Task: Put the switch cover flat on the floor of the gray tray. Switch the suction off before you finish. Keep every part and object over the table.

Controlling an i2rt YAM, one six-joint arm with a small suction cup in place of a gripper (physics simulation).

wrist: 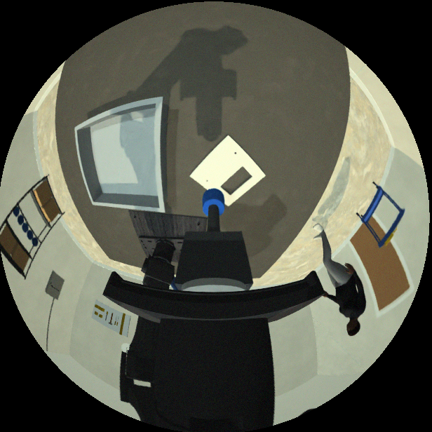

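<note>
The switch cover is a cream-white square plate with a rectangular opening and two small holes. It lies on the dark table, turned cornerwise, to the right of the gray tray. My suction cup is blue, off and holds nothing; it hangs above the table, over the near edge of the cover in this view, and hides a little of that edge. Its height above the cover is hard to tell. The gray tray stands to the left with raised walls, and its pale floor shows bare, partly under a shadow.
A dark base plate with the arm's base lies between the tray's near side and my wrist. The dark table's curved edges show at left and right. Beyond them are a rack at the left, and a person and a blue frame at the right.
</note>
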